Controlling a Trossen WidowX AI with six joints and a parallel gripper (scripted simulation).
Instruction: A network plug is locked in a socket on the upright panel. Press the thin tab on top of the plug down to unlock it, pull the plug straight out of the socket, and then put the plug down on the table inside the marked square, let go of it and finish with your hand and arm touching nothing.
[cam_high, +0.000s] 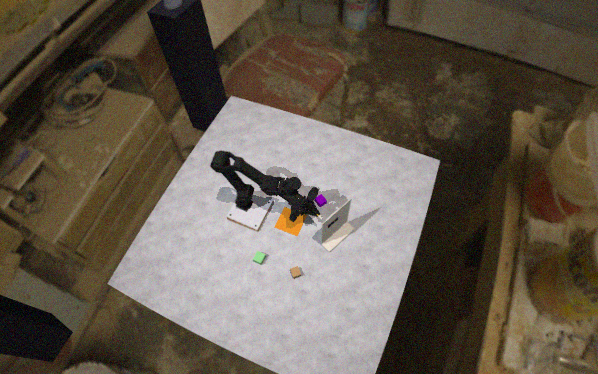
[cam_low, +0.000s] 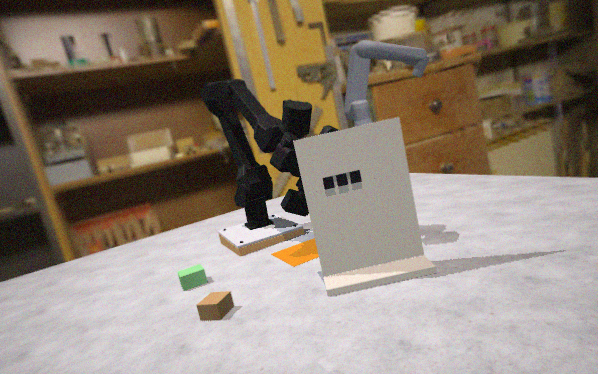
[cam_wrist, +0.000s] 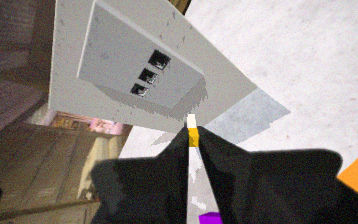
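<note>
Right now my gripper tip is 13 cm past the orange marked square, 13 cm above it and 3 cm to the left of it. Also, from my gripper tip: yellow network plug (1 cm ahead); then purple cube (13 cm to the left, 11 cm below, 5 cm behind); then grey panel (8 cm ahead, 2 cm below, 1 cm to the right).
</note>
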